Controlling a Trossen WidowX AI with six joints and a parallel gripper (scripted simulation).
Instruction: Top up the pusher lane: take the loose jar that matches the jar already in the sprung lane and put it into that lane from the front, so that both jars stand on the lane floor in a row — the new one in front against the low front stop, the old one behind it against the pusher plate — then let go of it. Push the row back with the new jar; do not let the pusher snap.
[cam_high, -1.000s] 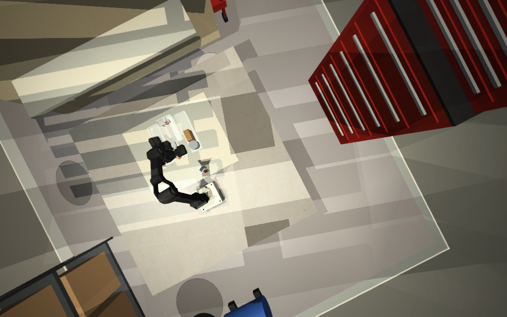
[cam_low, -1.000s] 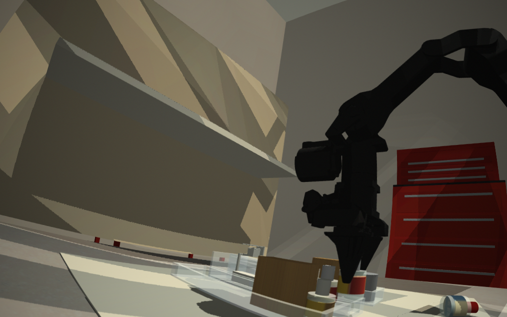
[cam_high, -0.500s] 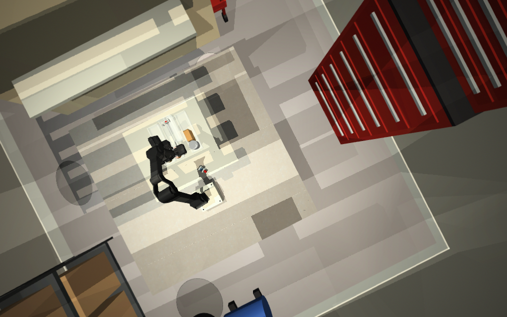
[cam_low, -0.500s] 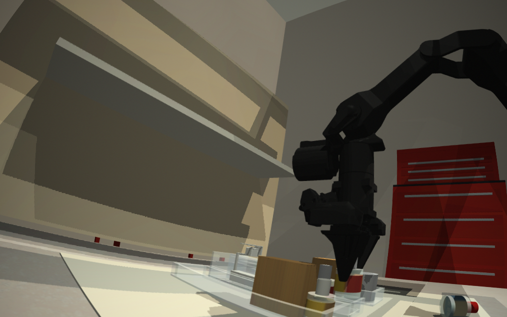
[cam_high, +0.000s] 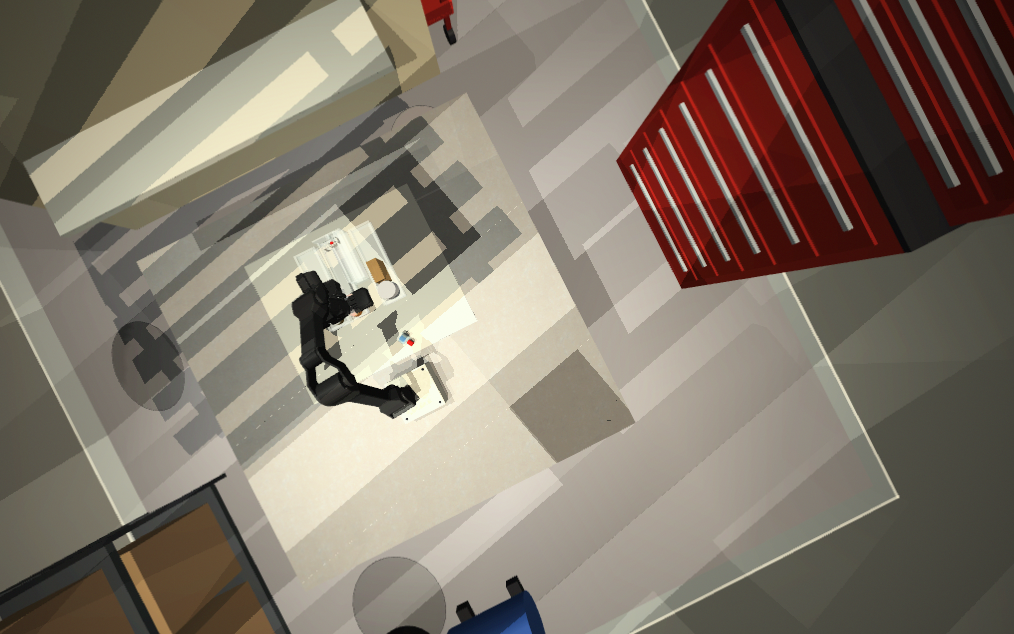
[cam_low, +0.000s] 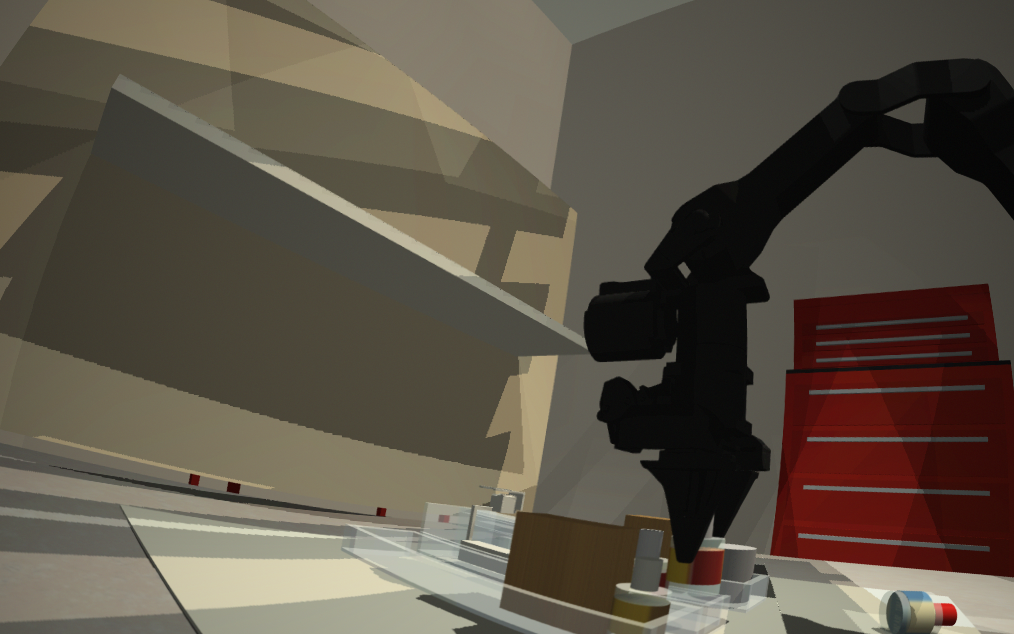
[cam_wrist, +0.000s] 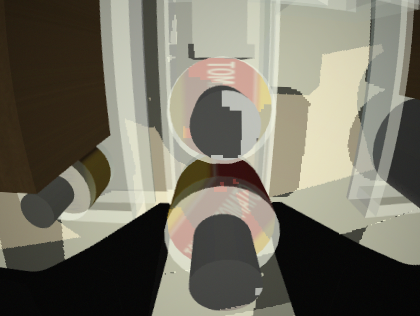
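My gripper tip is 14 cm short of the lane, 6 cm to the left of it and 3 cm above it. The rest, counted from my gripper tip: pusher plate: 14 cm ahead, 6 cm to the right.
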